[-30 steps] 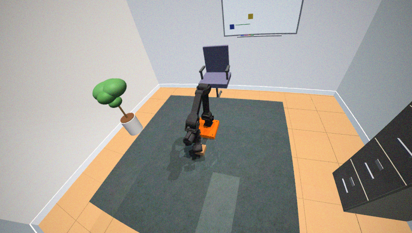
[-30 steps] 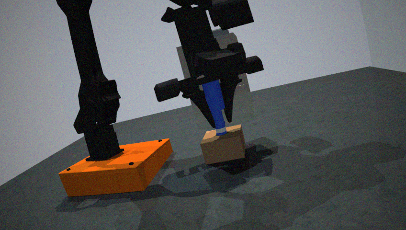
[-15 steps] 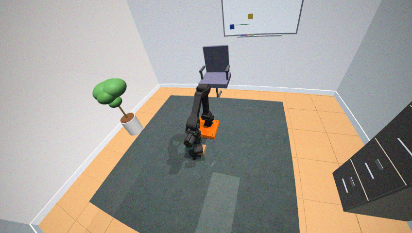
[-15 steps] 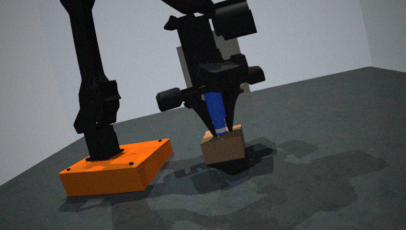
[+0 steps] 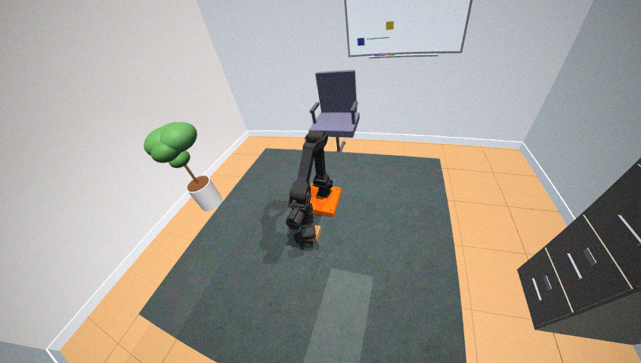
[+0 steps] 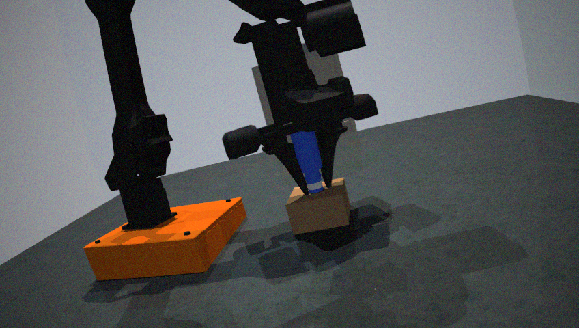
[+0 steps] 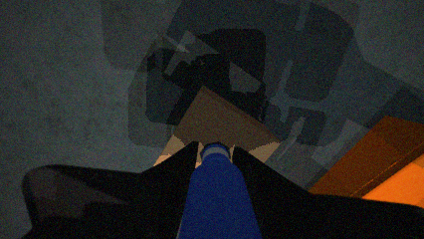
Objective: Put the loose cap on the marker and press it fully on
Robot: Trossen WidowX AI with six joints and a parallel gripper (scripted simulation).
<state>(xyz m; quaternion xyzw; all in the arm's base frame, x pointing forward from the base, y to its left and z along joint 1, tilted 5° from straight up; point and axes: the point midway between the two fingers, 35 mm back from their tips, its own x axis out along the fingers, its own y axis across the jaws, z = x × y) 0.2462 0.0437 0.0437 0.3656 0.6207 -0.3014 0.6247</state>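
The white band lies 10 mm above my gripper tip. Also, from my gripper tip: tan holder block: 20 mm below; blue cap: 50 mm above.
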